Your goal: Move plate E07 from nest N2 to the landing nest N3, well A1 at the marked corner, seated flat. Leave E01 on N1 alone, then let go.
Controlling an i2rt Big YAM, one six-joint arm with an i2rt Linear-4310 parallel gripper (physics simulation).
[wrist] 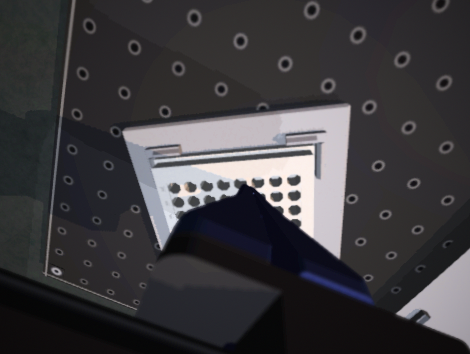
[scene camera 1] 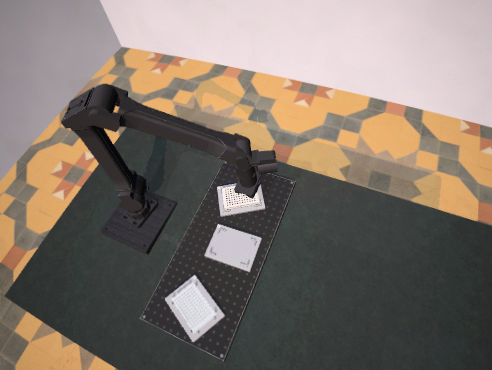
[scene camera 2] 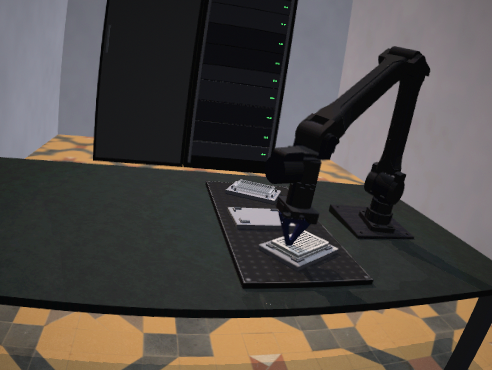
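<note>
A cream plate with round wells (scene camera 1: 231,198) (scene camera 2: 312,243) (wrist: 230,168) sits in a pale nest (scene camera 1: 242,211) (scene camera 2: 268,246) (wrist: 330,200) at one end of the perforated board. My gripper (scene camera 2: 290,243) (wrist: 243,195) is shut and empty, its tips together over this plate's wells; whether they touch is unclear. The fingers hide part of the plate in the wrist view. A bare nest (scene camera 1: 234,247) (scene camera 2: 255,217) with corner brackets lies in the middle. A second white plate (scene camera 1: 192,305) (scene camera 2: 254,187) sits in the nest at the other end. Plate and nest labels are not readable.
The nests stand in a row on the dark perforated board (scene camera 1: 172,265) (scene camera 2: 260,272) (wrist: 240,65). The arm's base plate (scene camera 1: 132,235) (scene camera 2: 350,222) is beside the board on the dark table (scene camera 1: 350,280) (scene camera 2: 125,240). A rack cabinet (scene camera 2: 145,85) stands behind the table.
</note>
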